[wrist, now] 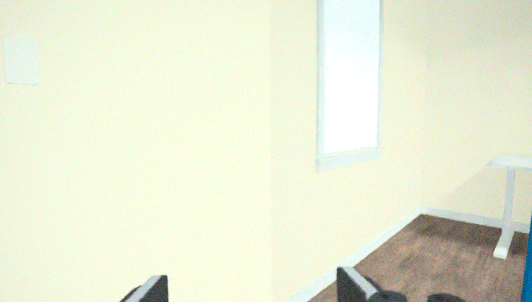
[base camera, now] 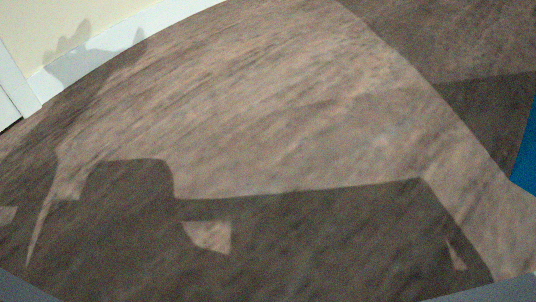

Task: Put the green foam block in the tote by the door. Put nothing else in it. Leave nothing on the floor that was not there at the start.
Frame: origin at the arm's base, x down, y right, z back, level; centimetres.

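Seen in the pictures: gripper, fingertip midpoint: (wrist: 253, 290).
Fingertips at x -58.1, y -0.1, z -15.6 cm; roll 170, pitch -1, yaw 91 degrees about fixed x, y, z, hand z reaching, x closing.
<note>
A point is followed by its place in that frame.
My gripper (wrist: 252, 286) @[x -58.1, y -0.1, z -15.6 cm] is open, its two fingertips wide apart at the bottom of the wrist view, with the cream wall behind them and no object between them. The green foam block and the tote do not show in either view. In the base camera view, part of a white door frame (base camera: 19, 80) @[x 29.3, y -67.8, z -65.1 cm] shows at the left edge.
A blue upright surface (base camera: 525, 155) @[x 34.0, y 33.9, z -32.2 cm] (wrist: 528, 265) @[x -45.3, y 40.1, z -38.0 cm] stands at the right edge of both views. A white-legged table (wrist: 508, 200) @[x 1.0, y 212.1, z -217.4 cm] stands at the far right, beyond a window (wrist: 351, 75) @[x -94.5, y 67.0, z -194.0 cm]. A white baseboard (base camera: 125, 37) @[x 35.9, y -45.1, z -88.6 cm] runs along the wall. The robot's shadow lies across the floor.
</note>
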